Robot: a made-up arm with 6 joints.
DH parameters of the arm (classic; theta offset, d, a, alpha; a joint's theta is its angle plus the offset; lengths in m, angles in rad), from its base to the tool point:
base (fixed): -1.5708 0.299 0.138 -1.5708
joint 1: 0 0.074 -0.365 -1.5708
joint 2: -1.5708 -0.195 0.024 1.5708
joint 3: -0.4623 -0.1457 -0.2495 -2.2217
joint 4: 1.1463 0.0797 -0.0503 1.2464
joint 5: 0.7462 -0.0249 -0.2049 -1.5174
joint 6: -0.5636 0 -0.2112 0
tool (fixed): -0.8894 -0.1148 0 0
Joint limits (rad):
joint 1: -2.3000..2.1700
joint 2: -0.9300..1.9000
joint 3: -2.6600..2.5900
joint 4: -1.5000..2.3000
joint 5: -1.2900..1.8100
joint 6: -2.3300..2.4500
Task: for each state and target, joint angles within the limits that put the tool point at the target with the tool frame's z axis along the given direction. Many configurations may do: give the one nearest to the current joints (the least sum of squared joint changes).
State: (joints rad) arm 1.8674 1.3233 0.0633 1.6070 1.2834 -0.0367
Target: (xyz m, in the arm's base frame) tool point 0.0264 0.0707 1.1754 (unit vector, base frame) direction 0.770 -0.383 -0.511
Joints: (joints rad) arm 0.9906 1.7892 0.1576 0.7110 1.3538 -0.4442
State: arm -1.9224 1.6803 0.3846 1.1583 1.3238 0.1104
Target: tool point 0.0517 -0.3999 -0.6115 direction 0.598 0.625 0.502
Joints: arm -2.2989 1.9000 0.4752 0.8605 1.5469 -0.4543
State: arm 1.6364 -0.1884 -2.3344 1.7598 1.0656 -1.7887
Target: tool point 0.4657 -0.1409 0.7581 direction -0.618 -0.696 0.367
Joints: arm 1.3928 -0.4590 -2.3370 1.1671 0.6869 -1.9507
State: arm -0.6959 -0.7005 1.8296 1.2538 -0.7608 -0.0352
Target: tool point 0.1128 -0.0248 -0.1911 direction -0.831 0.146 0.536
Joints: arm -1.4996 -0.4601 2.5900 1.4280 -0.1472 0.5065
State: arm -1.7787 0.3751 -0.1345 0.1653 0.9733 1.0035
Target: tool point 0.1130 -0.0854 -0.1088 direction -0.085 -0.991 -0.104
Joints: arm -2.3000 0.1762 0.6949 0.3572 0.7088 1.8378
